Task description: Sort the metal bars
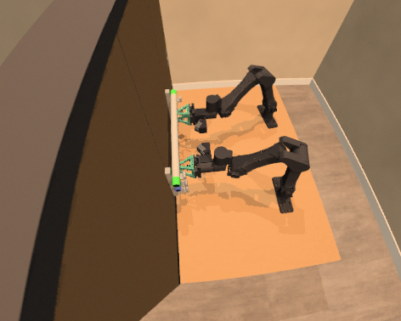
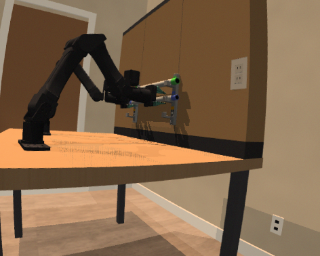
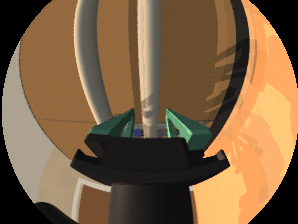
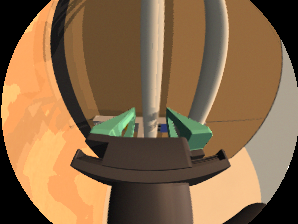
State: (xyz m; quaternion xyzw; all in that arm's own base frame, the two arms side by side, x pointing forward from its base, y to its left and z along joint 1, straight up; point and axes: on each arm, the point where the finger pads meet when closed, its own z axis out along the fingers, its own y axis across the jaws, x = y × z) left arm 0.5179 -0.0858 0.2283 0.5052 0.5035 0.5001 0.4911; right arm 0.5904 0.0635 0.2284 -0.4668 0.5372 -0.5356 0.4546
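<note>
Right now the blue-ended bar is 14 cm to the right of my left hand and 2 cm ahead of it. The rest, counted from my left hand: wall socket 69 cm to the right, 12 cm ahead, 7 cm above; then brown wall panel 20 cm above, 13 cm to the right, 12 cm ahead; then green-ended bar 14 cm to the right, 8 cm above, 2 cm ahead.
My right hand is 1 cm past the blue-ended bar and 15 cm to the right of it. From my right hand the other things lie so: wall socket (8 cm ahead, 40 cm to the right, 7 cm above); brown wall panel (9 cm ahead, 16 cm to the left, 20 cm above); green-ended bar (1 cm behind, 15 cm to the left, 8 cm above).
</note>
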